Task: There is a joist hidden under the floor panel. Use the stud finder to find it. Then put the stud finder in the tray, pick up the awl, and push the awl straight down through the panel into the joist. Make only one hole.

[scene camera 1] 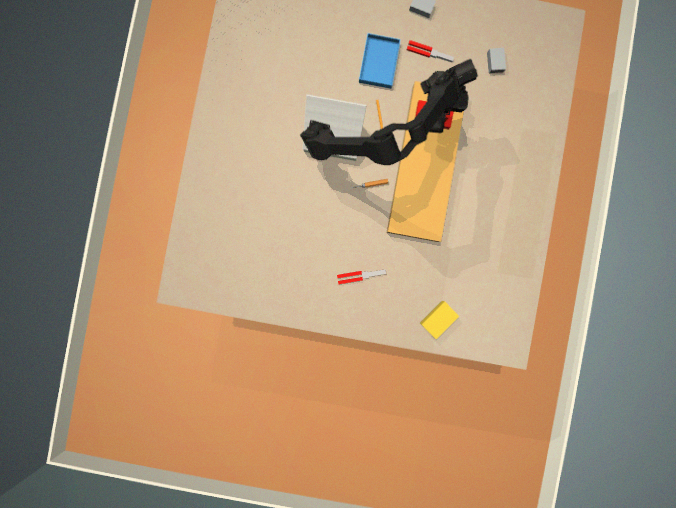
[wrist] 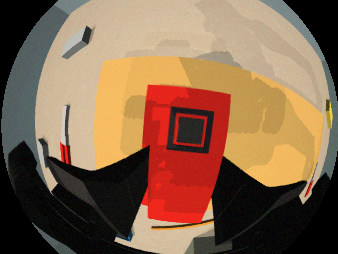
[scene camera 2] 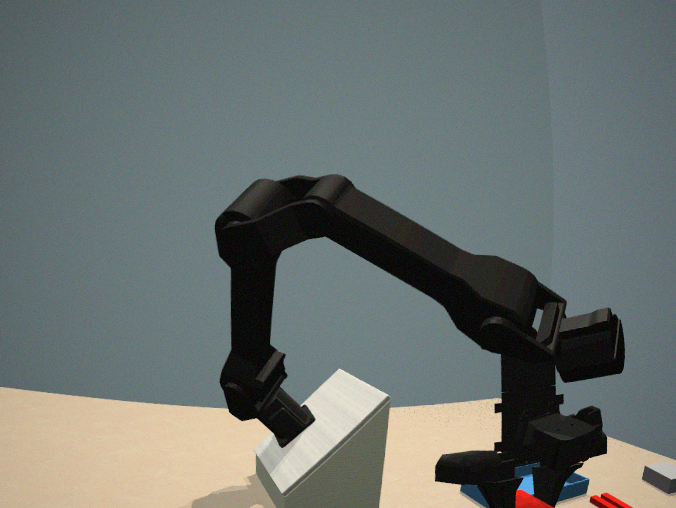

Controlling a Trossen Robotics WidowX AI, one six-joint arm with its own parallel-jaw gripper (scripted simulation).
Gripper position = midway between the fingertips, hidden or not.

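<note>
My gripper (wrist: pixel 183 151), in view. Yellow block (scene camera 1: pixel 443 316), in view. In scene camera 2, the yellow block is out of frame.
</note>
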